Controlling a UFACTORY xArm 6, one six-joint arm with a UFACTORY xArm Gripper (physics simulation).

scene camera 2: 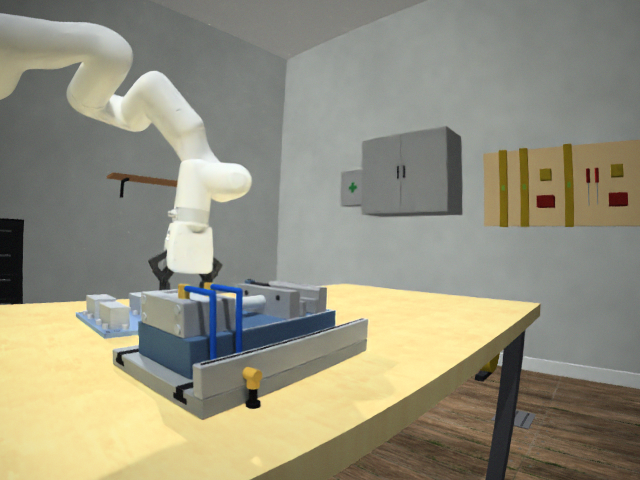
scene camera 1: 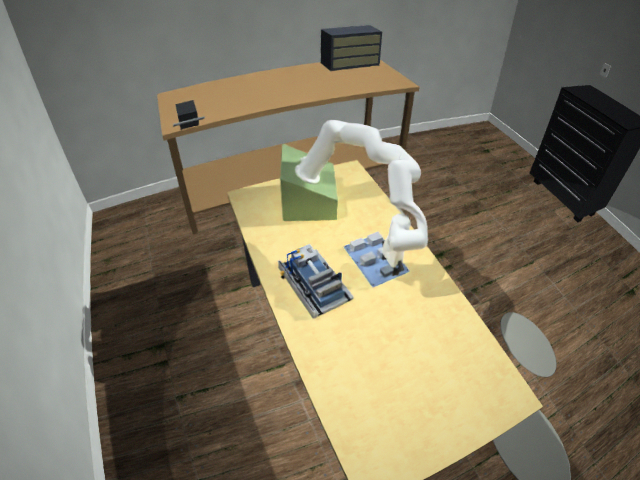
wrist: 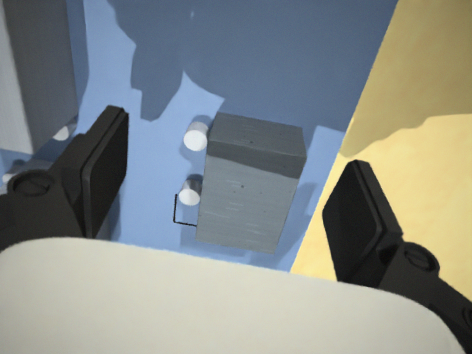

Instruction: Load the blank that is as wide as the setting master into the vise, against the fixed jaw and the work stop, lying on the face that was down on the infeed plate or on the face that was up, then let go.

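Where they show: gripper, fingertip midpoint: (scene camera 1: 390,266) (wrist: 234,164); arm's base, origin of the base link: (scene camera 1: 306,174).
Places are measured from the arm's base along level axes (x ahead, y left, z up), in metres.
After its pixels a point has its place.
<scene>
My gripper (scene camera 1: 397,266) {x 0.528, y 0.162, z -0.167 m} (scene camera 2: 186,282) (wrist: 234,164) {x 0.528, y 0.162, z -0.167 m} is open, pointing down, low over the blue infeed plate (scene camera 1: 374,280) {x 0.552, y 0.074, z -0.189 m} (wrist: 157,170) {x 0.493, y 0.135, z -0.189 m}. In the wrist view, a dark grey block (scene camera 1: 387,271) {x 0.549, y 0.136, z -0.164 m} (wrist: 245,200) {x 0.536, y 0.148, z -0.164 m} lies between the spread fingers, nearer the right one, apart from both. Two white pins (wrist: 195,136) {x 0.510, y 0.163, z -0.181 m} (wrist: 190,193) {x 0.512, y 0.132, z -0.181 m} stand at its left side, beside a black corner mark. Lighter grey blocks (scene camera 1: 357,244) {x 0.368, y 0.086, z -0.154 m} (scene camera 1: 368,258) {x 0.459, y 0.091, z -0.153 m} (scene camera 2: 113,314) {x 0.346, y 0.063, z -0.164 m} (wrist: 45,75) {x 0.454, y 0.182, z -0.168 m} lie on the plate. The vise (scene camera 1: 333,300) {x 0.588, y -0.134, z -0.167 m} (scene camera 2: 289,329) {x 0.487, y -0.205, z -0.148 m} has two grey jaws (scene camera 1: 320,277) (scene camera 1: 329,287), with a gap between them. Widths are hard to compare.
Blue bent tubes (scene camera 2: 238,315) {x 0.387, y -0.233, z -0.114 m} rise beside the vise's grey rear block (scene camera 2: 162,312) {x 0.331, y -0.173, z -0.117 m}. A long grey rail (scene camera 2: 289,341) {x 0.446, y -0.248, z -0.148 m} runs along the vise's side. The green arm pedestal (scene camera 1: 309,201) {x 0.104, y -0.031, z -0.074 m} stands at the far end of the yellow table (scene camera 1: 413,361) {x 0.950, y 0.030, z -0.197 m}. A light block stands near my left finger.
</scene>
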